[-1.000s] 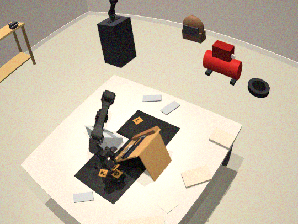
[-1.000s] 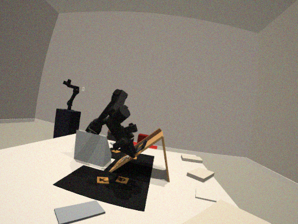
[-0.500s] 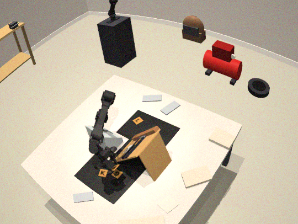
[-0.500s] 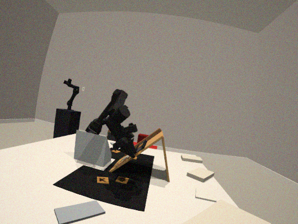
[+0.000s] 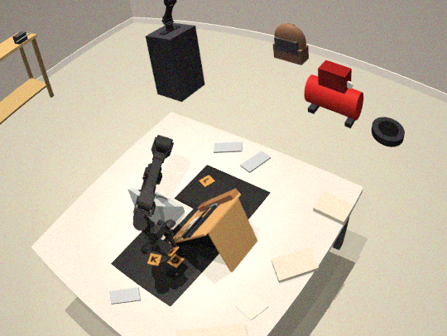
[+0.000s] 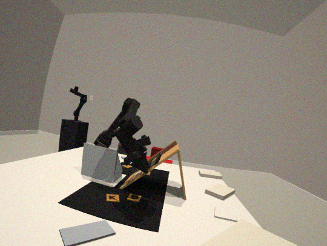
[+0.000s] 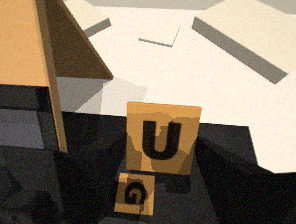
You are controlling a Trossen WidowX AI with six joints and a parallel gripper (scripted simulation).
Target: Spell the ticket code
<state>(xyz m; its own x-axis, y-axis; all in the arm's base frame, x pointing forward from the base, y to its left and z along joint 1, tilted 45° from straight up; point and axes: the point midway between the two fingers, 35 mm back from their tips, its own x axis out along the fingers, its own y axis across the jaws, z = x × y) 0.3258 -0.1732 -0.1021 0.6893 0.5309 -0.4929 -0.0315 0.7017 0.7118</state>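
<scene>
Right now the u tile is right at my gripper tip. Round my gripper tip: k tile (15 cm below, 13 cm behind, 3 cm to the right); then white ticket (21 cm to the left, 8 cm below, 8 cm behind); then g tile (15 cm below, 5 cm behind, 3 cm to the left).
</scene>
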